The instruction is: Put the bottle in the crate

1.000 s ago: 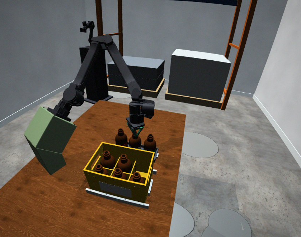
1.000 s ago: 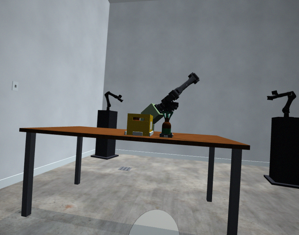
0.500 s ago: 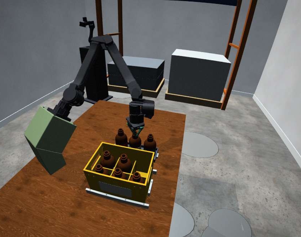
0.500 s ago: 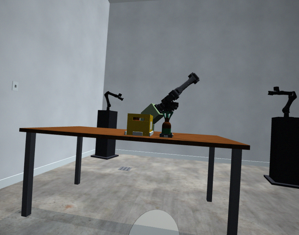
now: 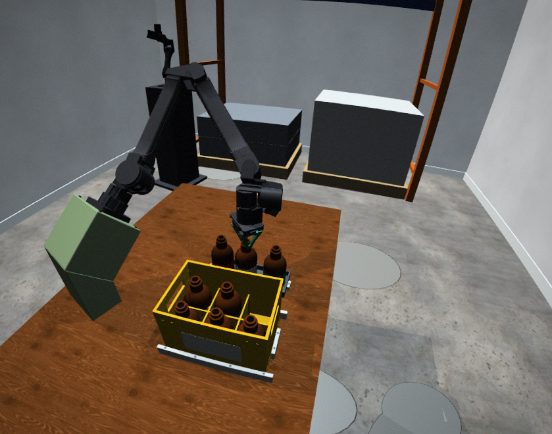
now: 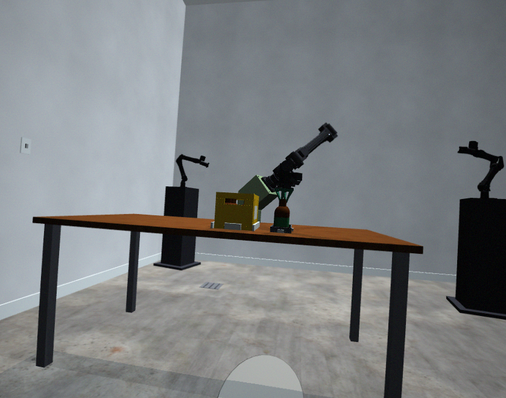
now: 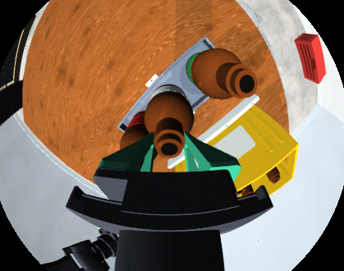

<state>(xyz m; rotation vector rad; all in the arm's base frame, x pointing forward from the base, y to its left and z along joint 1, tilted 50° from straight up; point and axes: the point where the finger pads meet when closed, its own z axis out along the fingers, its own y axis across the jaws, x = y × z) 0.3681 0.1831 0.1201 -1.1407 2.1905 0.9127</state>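
The tray is 140 mm below my hand. The rest, counted from my hand: crate 70 mm ahead, 220 mm to the right, 70 mm below.
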